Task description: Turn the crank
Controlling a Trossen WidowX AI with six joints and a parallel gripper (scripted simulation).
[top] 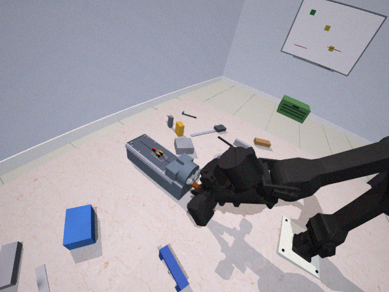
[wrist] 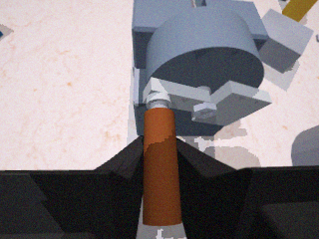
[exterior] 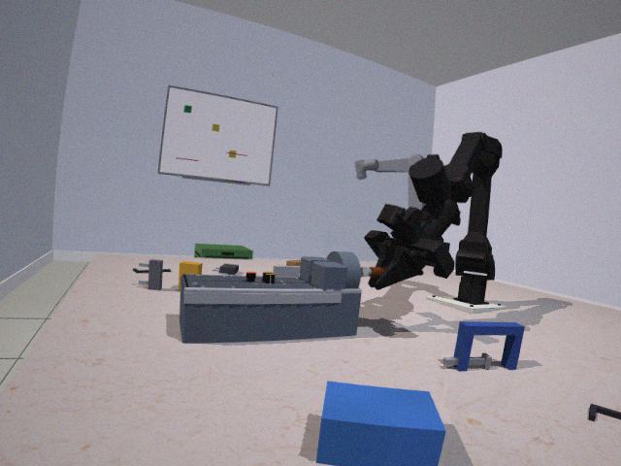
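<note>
Now: gripper tip 190 mm short of the red pointer, 30 mm to the left of it and 10 mm below it. The rest, counted from my gripper tip: brown crank handle: 20 mm behind, 20 mm above; then blue bracket: 70 mm behind, 180 mm to the left, 40 mm below; then grey block: 180 mm ahead, 190 mm to the right, 60 mm below.
</note>
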